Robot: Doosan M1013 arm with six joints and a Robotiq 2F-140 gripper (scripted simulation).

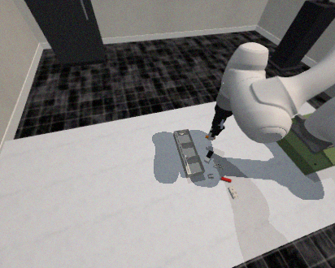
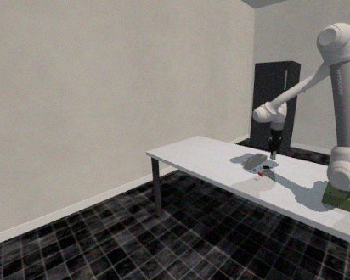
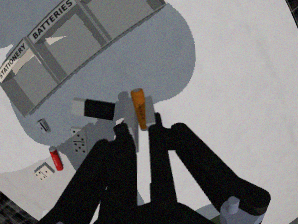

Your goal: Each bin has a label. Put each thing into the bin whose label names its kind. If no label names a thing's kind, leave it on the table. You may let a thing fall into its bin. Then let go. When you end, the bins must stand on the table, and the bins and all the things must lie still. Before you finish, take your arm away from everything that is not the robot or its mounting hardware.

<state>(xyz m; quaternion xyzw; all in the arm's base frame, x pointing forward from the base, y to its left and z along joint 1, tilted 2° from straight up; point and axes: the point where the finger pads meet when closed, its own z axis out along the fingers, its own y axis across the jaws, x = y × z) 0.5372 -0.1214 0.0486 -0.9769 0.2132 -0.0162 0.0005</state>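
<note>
My gripper is now 13 cm short of the grey bin tray, 2 cm to the right of it and 7 cm above it. The rest, counted from my hand: grey piece 6 cm ahead, 17 cm to the left, 9 cm below; orange battery 3 cm below; small black piece 3 cm ahead, 8 cm to the left, 9 cm below.
</note>
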